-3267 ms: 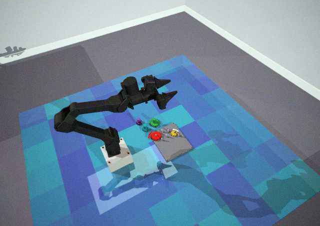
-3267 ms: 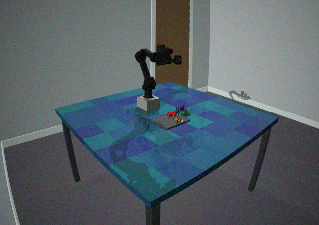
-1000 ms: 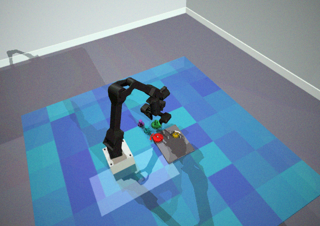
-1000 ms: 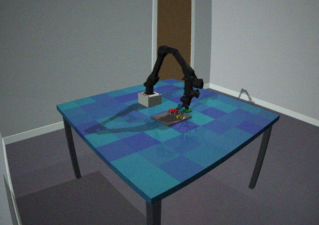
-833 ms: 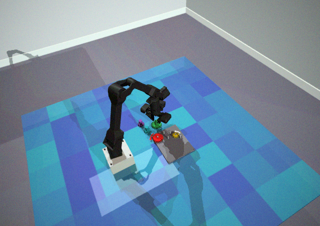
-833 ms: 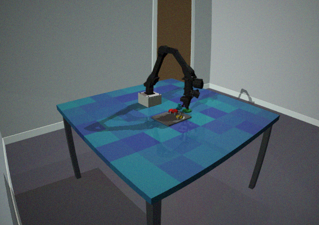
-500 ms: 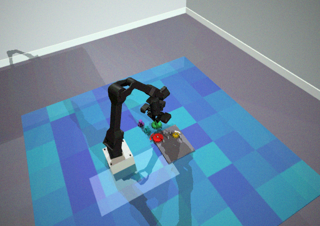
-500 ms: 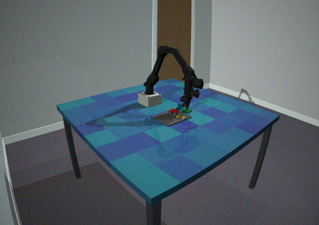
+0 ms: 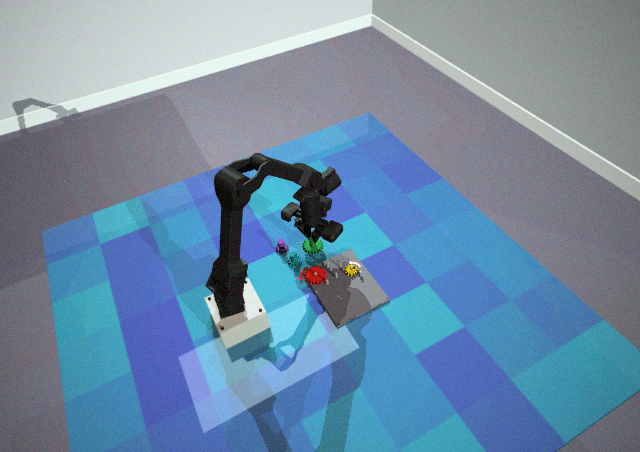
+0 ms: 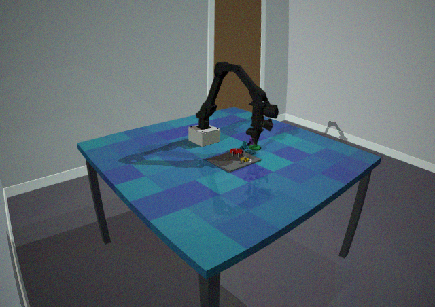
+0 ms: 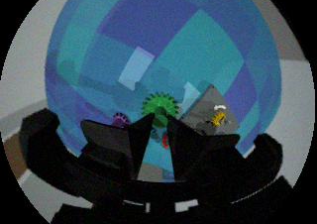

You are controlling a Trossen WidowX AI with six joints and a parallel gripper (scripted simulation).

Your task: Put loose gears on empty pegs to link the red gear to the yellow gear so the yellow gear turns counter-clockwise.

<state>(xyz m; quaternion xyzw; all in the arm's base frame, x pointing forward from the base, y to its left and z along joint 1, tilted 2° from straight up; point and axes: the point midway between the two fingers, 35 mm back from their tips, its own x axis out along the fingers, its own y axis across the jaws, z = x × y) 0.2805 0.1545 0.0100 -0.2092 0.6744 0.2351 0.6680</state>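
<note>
My gripper tip is 12 cm to the left of the yellow gear, 8 cm short of it and 3 cm above it. Also, from my gripper tip: green gear (1 cm below); small teal gear (7 cm behind, 3 cm below, 2 cm to the right); purple gear (9 cm behind, 4 cm to the left, 3 cm below).
</note>
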